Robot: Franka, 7 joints.
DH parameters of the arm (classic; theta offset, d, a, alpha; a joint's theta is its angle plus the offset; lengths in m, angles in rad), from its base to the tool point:
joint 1: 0 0.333 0 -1.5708
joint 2: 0 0 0 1.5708
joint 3: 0 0.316 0.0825 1.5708
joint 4: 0 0 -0.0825 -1.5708
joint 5: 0 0.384 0 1.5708
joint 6: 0 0 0.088 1.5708
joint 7: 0 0.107 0 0
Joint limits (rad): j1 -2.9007..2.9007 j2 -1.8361..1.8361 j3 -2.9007..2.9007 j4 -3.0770..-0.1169 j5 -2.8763..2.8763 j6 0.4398..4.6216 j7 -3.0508..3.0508
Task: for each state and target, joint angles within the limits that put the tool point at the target. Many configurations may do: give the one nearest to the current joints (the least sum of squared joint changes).
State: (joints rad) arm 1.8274 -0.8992 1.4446 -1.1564 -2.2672 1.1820 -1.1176
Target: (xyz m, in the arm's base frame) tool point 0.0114 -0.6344 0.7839
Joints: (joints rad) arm 2.1108 -1.0715 1.4633 -0.9627 -2.3198 1.1512 -1.1176
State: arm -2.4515 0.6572 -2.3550 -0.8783 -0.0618 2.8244 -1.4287
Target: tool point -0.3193 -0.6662 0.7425
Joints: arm -1.9300 1.1336 -2.3591 -0.3183 -0.0526 3.0396 -1.4287
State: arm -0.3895 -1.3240 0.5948 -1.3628 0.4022 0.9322 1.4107
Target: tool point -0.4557 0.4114 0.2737
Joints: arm 0.0251 -1.8361 1.2489 -1.1219 0.6018 0.7082 1.4107
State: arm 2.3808 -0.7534 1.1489 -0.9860 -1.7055 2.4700 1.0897
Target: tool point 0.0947 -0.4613 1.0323
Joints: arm 2.5417 -0.7149 1.0282 -0.7664 -1.7074 2.4197 1.0897
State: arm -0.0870 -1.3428 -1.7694 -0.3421 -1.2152 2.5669 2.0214
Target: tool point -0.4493 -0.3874 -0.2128
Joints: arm 0.1383 -1.8361 -2.4271 -1.0913 -1.1998 2.3261 2.0214
